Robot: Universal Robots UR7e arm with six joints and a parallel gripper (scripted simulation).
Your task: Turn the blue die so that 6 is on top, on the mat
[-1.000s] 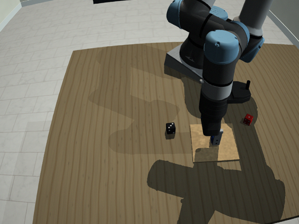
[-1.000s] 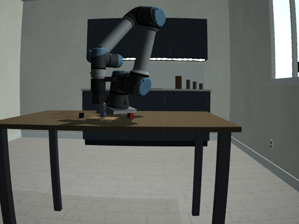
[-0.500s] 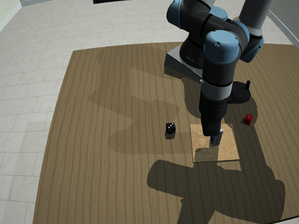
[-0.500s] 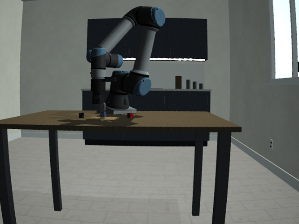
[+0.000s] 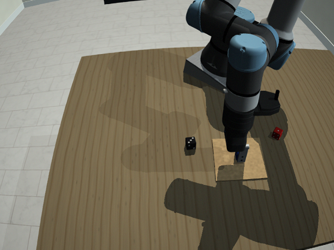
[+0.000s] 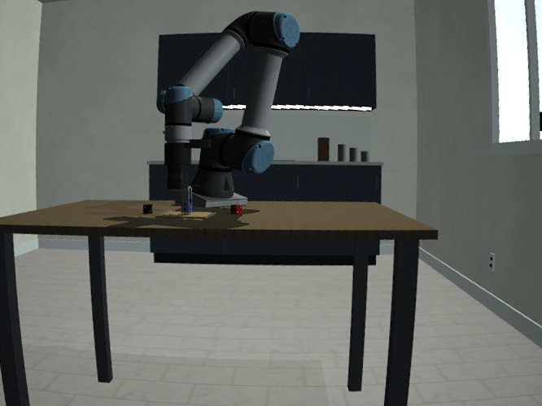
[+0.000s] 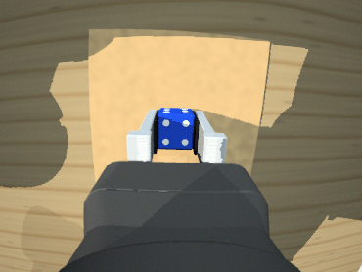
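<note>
My gripper is now 10 mm above the blue die. Also, from my hand: black die: 60 mm behind, 130 mm to the right, 20 mm below; red die: 60 mm behind, 130 mm to the left, 20 mm below; tan mat: 30 mm below.
</note>
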